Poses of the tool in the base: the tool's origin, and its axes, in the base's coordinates. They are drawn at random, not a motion.
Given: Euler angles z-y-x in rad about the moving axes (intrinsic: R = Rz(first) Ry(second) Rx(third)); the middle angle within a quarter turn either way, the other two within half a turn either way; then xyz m.
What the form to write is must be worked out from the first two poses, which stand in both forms.
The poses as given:
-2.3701, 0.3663, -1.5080, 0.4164, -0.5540, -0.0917
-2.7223, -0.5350, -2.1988, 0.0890, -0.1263, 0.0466
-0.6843, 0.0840, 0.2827, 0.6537, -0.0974, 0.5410
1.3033, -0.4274, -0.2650, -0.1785, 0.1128, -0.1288
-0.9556, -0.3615, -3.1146, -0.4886, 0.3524, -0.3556
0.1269, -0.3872, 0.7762, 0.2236, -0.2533, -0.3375
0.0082, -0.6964, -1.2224, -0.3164, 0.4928, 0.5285
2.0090, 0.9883, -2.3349, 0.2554, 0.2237, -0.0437
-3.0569, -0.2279, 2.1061, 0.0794, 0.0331, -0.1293
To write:
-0.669, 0.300, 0.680, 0.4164; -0.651, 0.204, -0.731, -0.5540; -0.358, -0.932, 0.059, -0.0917; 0, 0, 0, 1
-0.786, -0.616, 0.056, 0.0890; -0.350, 0.369, -0.861, -0.1263; 0.510, -0.696, -0.505, 0.0466; 0, 0, 0, 1
0.772, 0.625, -0.114, 0.6537; -0.630, 0.729, -0.267, -0.0974; -0.084, 0.278, 0.957, 0.5410; 0, 0, 0, 1
0.241, -0.902, -0.358, -0.1785; 0.878, 0.360, -0.317, 0.1128; 0.415, -0.238, 0.878, -0.1288; 0, 0, 0, 1
0.540, -0.811, 0.226, -0.4886; -0.764, -0.585, -0.273, 0.3524; 0.354, -0.025, -0.935, -0.3556; 0, 0, 0, 1
0.919, -0.353, -0.179, 0.2236; 0.117, 0.674, -0.729, -0.2533; 0.378, 0.649, 0.661, -0.3375; 0, 0, 0, 1
0.767, 0.600, -0.227, -0.3164; 0.006, 0.346, 0.938, 0.4928; 0.641, -0.721, 0.262, 0.5285; 0, 0, 0, 1
-0.233, 0.882, -0.409, 0.2554; 0.498, -0.252, -0.830, 0.2237; -0.835, -0.397, -0.381, -0.0437; 0, 0, 0, 1
-0.971, 0.150, -0.188, 0.0794; -0.082, 0.525, 0.847, 0.0331; 0.226, 0.838, -0.497, -0.1293; 0, 0, 0, 1

